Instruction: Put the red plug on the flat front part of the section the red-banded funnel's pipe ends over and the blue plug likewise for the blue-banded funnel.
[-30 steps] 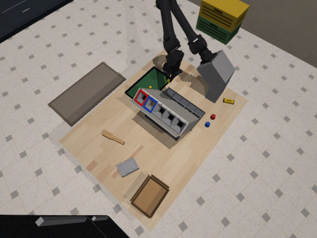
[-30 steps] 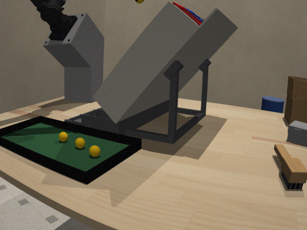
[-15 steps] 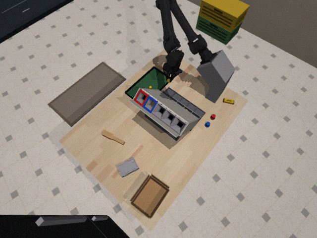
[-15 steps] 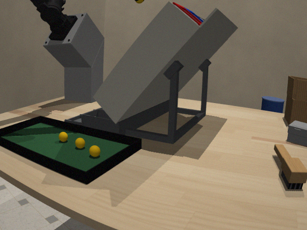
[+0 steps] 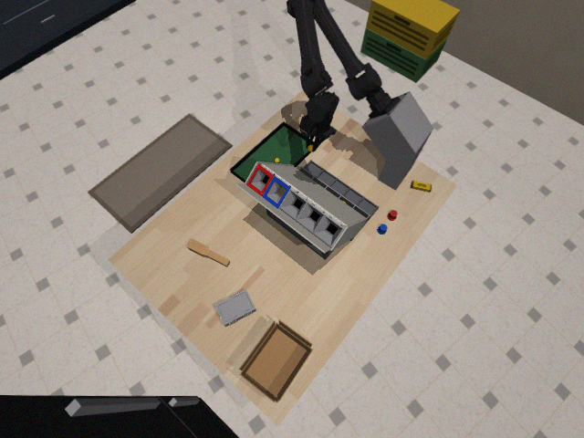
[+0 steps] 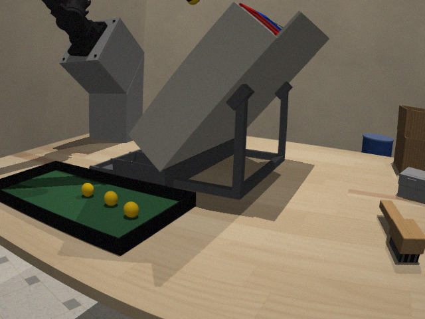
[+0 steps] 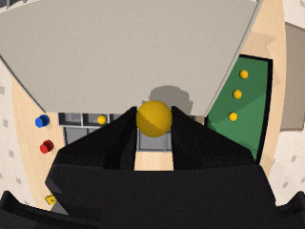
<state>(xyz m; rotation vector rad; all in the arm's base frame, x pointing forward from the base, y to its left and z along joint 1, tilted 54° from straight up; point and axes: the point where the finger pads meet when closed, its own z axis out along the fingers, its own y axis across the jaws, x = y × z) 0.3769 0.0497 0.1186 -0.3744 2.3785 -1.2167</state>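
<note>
Right now my hand is 180 mm short of the blue band and 70 mm above it. Round my hand: sloped grey cover: 30 mm ahead, 70 mm to the left, 180 mm below; then grey box: 530 mm ahead, 110 mm to the left, 360 mm below; then green marble tray: 80 mm behind, 260 mm to the right, 380 mm below.
</note>
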